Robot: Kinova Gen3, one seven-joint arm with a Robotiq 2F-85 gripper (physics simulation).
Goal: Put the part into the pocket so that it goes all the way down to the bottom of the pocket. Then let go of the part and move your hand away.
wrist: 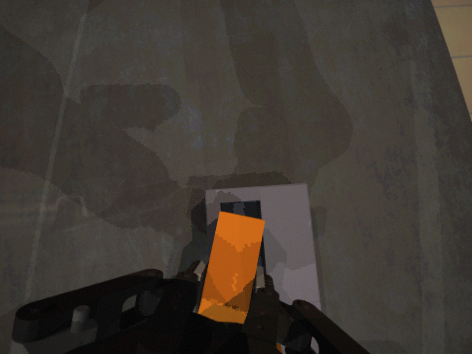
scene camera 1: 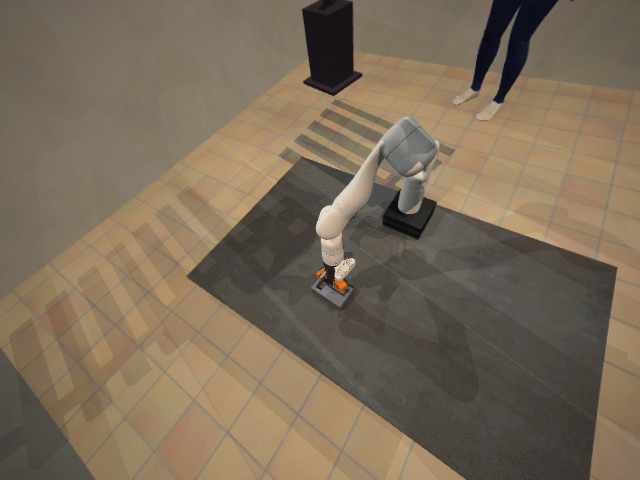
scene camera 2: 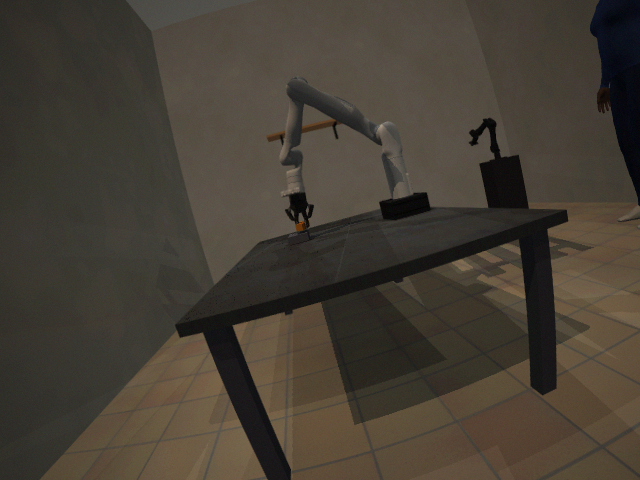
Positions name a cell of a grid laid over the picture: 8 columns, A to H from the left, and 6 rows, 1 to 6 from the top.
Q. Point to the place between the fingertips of my gripper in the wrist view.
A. At D5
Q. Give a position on an orange part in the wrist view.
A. At D6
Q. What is my gripper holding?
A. An orange part.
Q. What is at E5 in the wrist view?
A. A grey block.
